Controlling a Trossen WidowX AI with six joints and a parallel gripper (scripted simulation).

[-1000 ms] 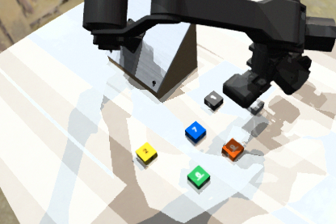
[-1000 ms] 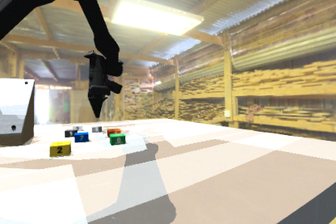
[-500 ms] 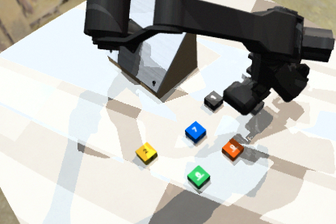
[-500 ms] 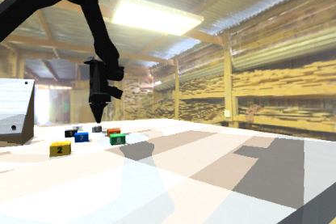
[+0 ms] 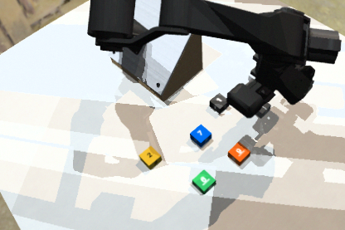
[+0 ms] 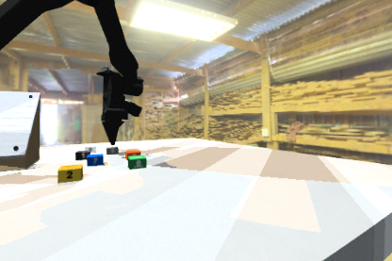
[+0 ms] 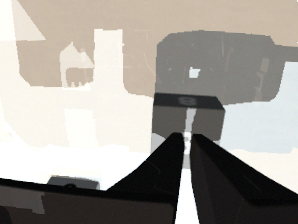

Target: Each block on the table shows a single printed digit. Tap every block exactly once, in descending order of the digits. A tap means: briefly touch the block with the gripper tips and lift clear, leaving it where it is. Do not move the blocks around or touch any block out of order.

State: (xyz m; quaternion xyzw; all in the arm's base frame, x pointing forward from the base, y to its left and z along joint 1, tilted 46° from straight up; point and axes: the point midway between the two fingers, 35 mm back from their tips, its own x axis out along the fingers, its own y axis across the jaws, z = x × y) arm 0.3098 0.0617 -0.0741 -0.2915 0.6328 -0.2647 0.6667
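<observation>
My gripper tip is now 40 mm past the blue block, 140 mm to the left of it and 10 mm above it. From my gripper tip the other things lie so: light block: 60 mm behind, 60 mm to the left, 10 mm below; then orange block: 40 mm ahead, 120 mm to the right, 10 mm below; then dark grey block: 70 mm behind, 60 mm to the right, 10 mm below.
</observation>
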